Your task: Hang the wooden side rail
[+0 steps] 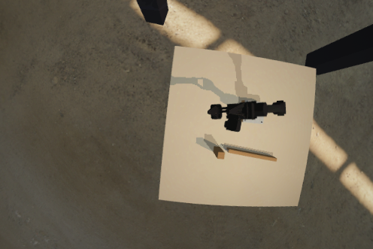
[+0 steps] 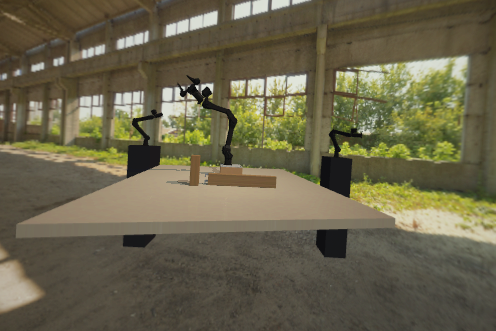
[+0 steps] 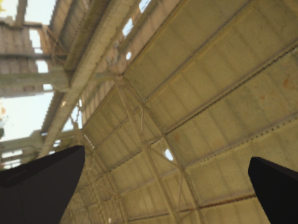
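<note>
My gripper tip is now 27 cm short of the headboard post, 21 cm to the right of it and 64 cm above it.
</note>
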